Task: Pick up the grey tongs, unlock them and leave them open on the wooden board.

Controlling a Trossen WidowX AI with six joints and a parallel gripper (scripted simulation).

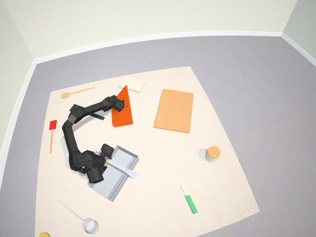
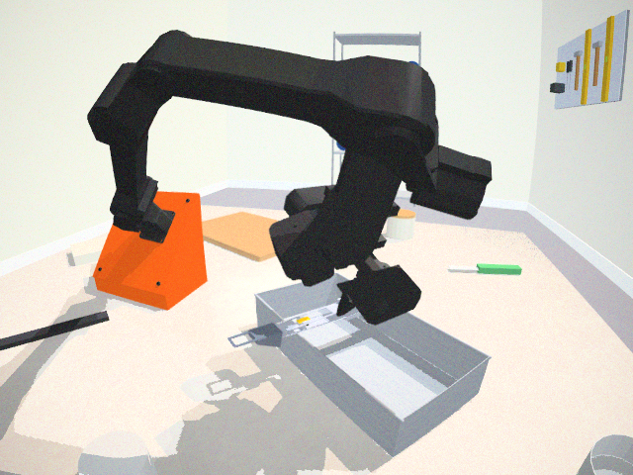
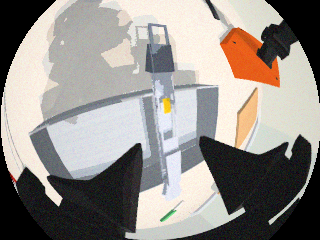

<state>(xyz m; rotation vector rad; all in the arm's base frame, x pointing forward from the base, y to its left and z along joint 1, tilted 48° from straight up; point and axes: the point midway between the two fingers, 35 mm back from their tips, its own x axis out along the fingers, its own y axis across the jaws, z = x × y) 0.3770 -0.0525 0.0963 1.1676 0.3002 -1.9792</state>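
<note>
The yellow lock piece is 3 cm below my gripper tip, 3 cm behind it and 1 cm to the right of it. From my gripper tip the other things lie so: white cup (26 cm to the right, 11 cm behind, 8 cm below); grey roasting tin (7 cm below, 4 cm ahead, 2 cm to the left); green-handled tool (40 cm to the left, 24 cm ahead, 9 cm below).
</note>
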